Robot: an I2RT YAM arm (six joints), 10 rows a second.
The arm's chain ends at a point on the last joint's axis. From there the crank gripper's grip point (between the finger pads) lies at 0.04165 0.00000 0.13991 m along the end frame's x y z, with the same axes.
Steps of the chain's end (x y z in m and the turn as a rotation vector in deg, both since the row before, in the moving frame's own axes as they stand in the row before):
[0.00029 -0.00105 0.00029 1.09 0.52 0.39]
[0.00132 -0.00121 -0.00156 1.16 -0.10 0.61]
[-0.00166 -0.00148 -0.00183 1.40 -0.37 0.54]
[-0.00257 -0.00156 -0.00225 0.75 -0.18 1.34]
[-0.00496 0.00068 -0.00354 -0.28 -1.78 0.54]
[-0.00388 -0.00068 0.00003 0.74 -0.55 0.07]
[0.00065 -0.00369 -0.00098 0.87 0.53 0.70]
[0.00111 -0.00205 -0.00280 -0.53 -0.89 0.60]
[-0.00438 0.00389 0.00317 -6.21 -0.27 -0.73]
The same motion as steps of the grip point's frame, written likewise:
[0.00157 -0.00342 -0.00012 1.09 0.52 0.39]
[0.00109 -0.00360 -0.00151 1.16 -0.10 0.61]
[-0.00255 -0.00451 -0.00160 1.40 -0.37 0.54]
[-0.00300 -0.00242 -0.00213 0.75 -0.18 1.34]
[-0.00933 0.00174 -0.00232 -0.28 -1.78 0.54]
[-0.00522 -0.00244 0.00041 0.74 -0.55 0.07]
[0.00195 -0.00529 -0.00138 0.87 0.53 0.70]
[-0.00108 -0.00033 -0.00218 -0.53 -0.89 0.60]
[-0.00495 0.01851 0.00257 -6.21 -0.27 -0.73]

